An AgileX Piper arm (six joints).
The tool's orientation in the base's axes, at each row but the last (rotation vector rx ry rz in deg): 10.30, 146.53, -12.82; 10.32, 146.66, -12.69; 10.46, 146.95, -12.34; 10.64, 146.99, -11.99
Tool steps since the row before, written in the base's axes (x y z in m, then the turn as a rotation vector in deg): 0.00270, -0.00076, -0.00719, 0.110, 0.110, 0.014; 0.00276, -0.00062, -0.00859, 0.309, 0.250, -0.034; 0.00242, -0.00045, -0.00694, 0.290, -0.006, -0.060; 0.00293, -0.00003, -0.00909, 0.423, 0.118, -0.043
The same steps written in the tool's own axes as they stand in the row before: 0.00161, 0.00060, 0.00752, -0.090, 0.125, 0.024; 0.00232, 0.00091, 0.00869, -0.219, 0.302, 0.141; 0.00168, 0.00078, 0.00713, -0.211, 0.052, 0.201; 0.00245, 0.00149, 0.00911, -0.320, 0.194, 0.233
